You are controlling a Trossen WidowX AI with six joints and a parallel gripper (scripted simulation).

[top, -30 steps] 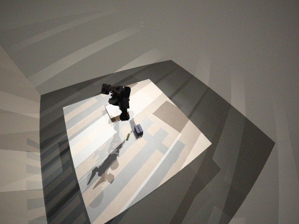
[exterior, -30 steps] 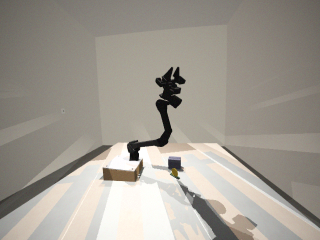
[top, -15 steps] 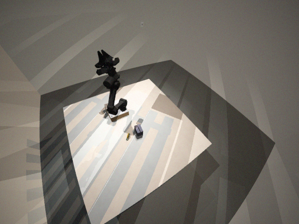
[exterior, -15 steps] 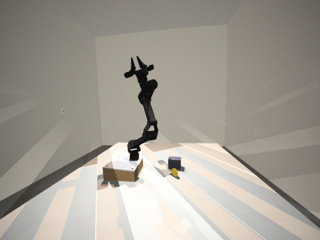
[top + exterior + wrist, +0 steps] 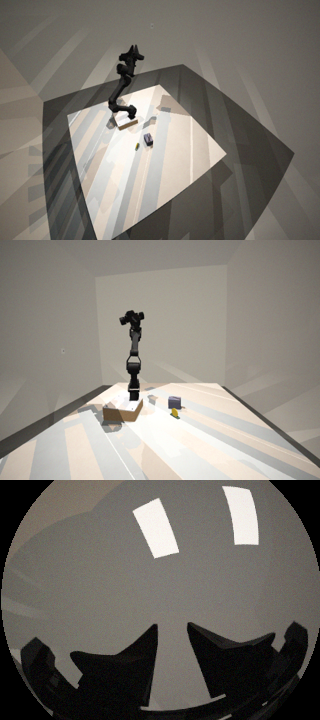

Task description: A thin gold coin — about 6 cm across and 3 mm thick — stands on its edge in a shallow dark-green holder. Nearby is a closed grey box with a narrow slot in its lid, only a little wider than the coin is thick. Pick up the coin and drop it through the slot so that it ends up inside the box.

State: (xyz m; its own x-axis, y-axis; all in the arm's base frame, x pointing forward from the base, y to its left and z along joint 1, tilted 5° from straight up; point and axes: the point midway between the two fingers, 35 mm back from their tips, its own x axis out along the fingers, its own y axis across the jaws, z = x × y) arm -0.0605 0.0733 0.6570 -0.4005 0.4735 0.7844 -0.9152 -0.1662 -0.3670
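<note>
Right now the gold coin is 730 mm below my gripper tip, 310 mm ahead of it and 250 mm to the right of it.
</note>
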